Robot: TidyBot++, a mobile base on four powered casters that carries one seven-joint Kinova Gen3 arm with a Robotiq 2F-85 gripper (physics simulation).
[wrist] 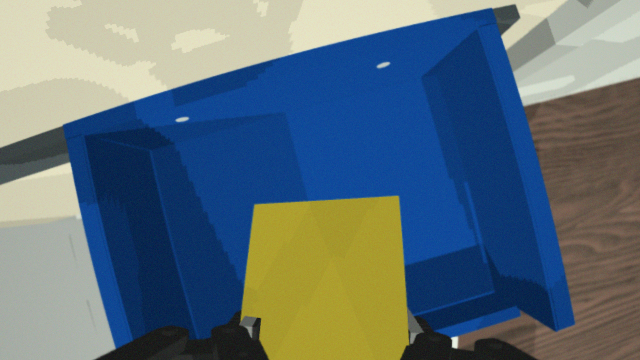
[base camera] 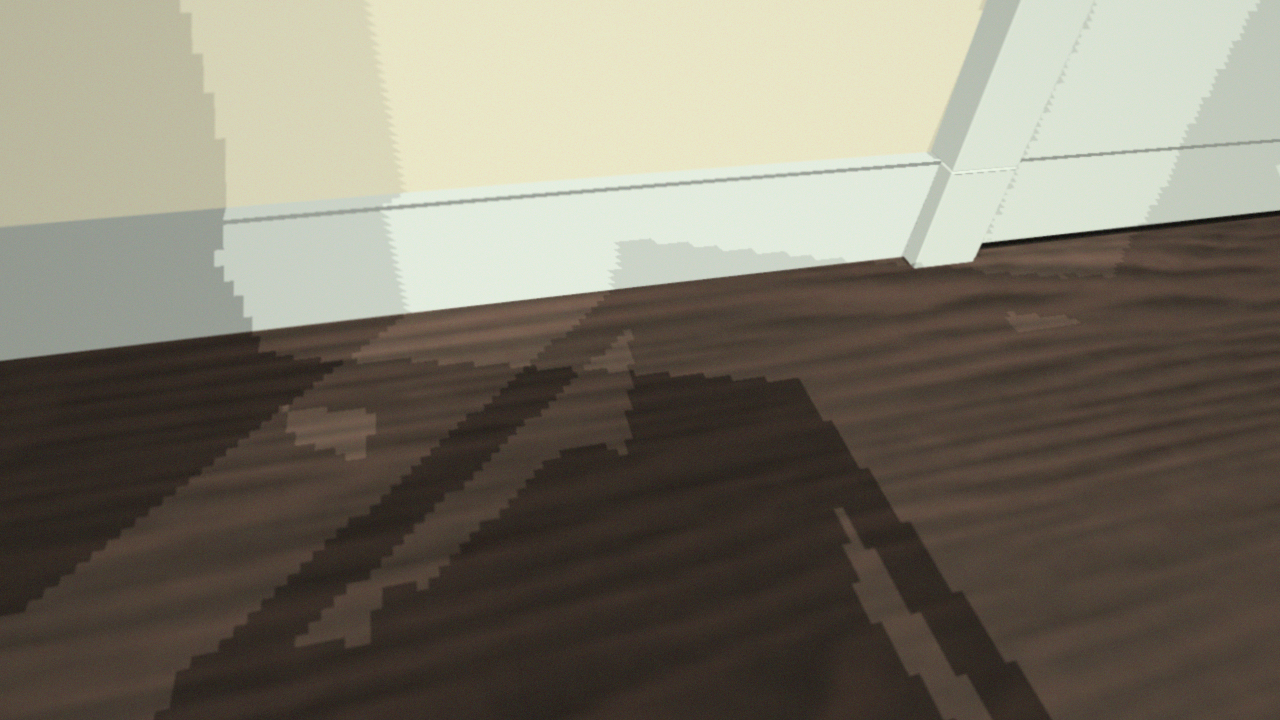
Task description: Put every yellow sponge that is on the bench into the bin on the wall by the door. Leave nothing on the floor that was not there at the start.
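Places are measured from the arm's base along level axes (x left, y back, z up), in centimetres.
Where they show: gripper, fingertip midpoint: (wrist: pixel 329 324).
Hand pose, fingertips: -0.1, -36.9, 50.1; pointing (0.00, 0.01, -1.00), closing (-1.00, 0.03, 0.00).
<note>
After its pixels a point has its place, as x, y, z.
My gripper (wrist: pixel 329 324) @(-0.1, -36.9, 50.1) is shut on a yellow sponge (wrist: pixel 327 255) @(0.0, -40.4, 52.1), with one fingertip on each side of it at the bottom of the wrist view. The sponge stands out beyond the fingertips, over the blue bin (wrist: pixel 360 135) @(-3.5, -49.4, 24.3) on the wall. The bin's open inside shows around the sponge's far end, with its back wall, both side walls and part of its front lip in view. The bin looks empty where its inside shows; the part behind the sponge is hidden. The bench does not show in either view.
A dark rail (wrist: pixel 32 152) @(28.1, -46.2, 36.1) runs along the cream wall behind the bin. The white door frame (wrist: pixel 575 55) @(-36.3, -63.2, 17.4) (base camera: pixel 984 134) @(-25.3, -59.0, -27.8) stands right of the bin. The base camera shows a white baseboard (base camera: pixel 537 241) @(5.9, -52.3, -34.6) close ahead and brown wood floor (base camera: pixel 1074 429) @(-30.4, -41.9, -39.6) with shadows.
</note>
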